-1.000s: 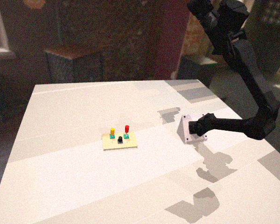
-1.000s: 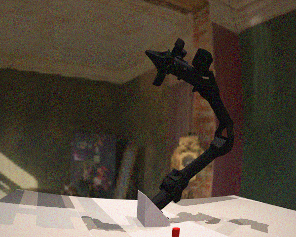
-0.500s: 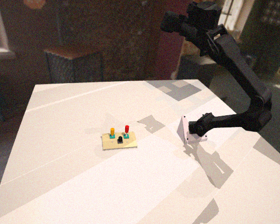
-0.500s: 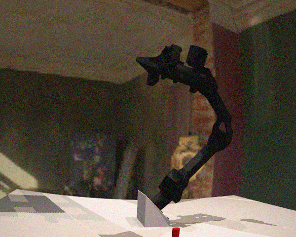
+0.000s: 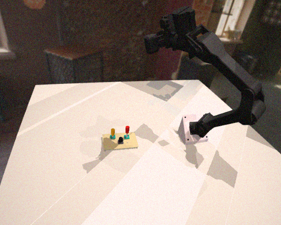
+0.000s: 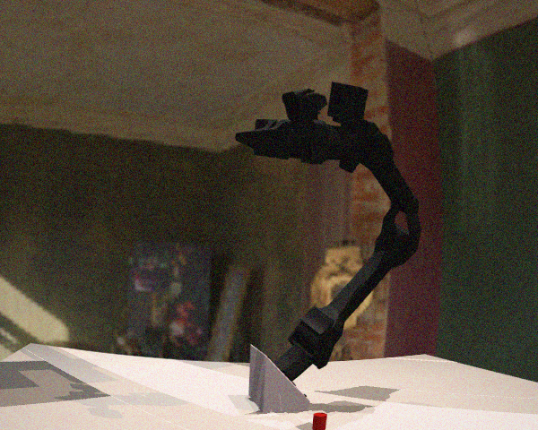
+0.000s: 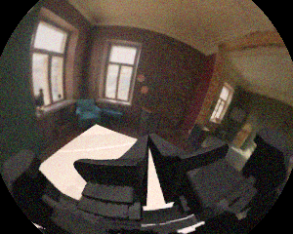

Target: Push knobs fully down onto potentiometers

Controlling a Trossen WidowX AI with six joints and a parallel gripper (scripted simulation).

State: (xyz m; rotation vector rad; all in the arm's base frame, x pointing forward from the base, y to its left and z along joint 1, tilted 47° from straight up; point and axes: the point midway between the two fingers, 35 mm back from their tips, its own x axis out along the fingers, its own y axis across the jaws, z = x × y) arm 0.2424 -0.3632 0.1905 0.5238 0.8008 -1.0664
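Right now my gripper tip is 400 mm above the red knob, 110 mm to the right of it and 110 mm short of it. Also, from my gripper tip: orange knob: 420 mm below, 170 mm ahead, 100 mm to the left.
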